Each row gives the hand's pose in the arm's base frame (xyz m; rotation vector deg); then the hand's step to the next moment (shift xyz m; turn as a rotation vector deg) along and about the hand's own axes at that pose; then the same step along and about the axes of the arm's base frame.
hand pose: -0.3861 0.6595 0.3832 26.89 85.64 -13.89
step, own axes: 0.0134 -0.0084 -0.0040 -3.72 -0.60 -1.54
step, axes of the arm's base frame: -0.0063 -0.0039 -0.0145 -1.92 -0.34 3.57
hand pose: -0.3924 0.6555 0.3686 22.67 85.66 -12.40
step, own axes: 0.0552 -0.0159 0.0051 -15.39 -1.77 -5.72
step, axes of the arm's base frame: 0.0027 -0.0109 -0.0566 -7.07 -0.99 14.89
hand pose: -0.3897 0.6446 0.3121 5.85 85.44 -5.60
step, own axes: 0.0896 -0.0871 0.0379 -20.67 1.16 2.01
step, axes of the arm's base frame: 0.0332 -0.0914 -0.0871 0.54 0.94 20.77
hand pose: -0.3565 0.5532 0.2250 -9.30 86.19 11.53
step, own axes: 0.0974 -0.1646 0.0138 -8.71 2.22 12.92
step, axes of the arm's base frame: 0.0569 -0.1538 -0.0993 11.55 4.86 9.52
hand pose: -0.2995 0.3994 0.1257 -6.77 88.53 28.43
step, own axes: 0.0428 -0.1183 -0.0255 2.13 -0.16 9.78
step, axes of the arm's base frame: 0.0189 -0.1058 -0.0703 9.00 4.05 -1.70
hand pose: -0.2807 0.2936 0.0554 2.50 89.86 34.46
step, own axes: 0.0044 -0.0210 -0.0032 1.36 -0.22 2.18
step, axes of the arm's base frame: 0.0034 -0.0174 -0.0125 1.97 1.08 -1.26
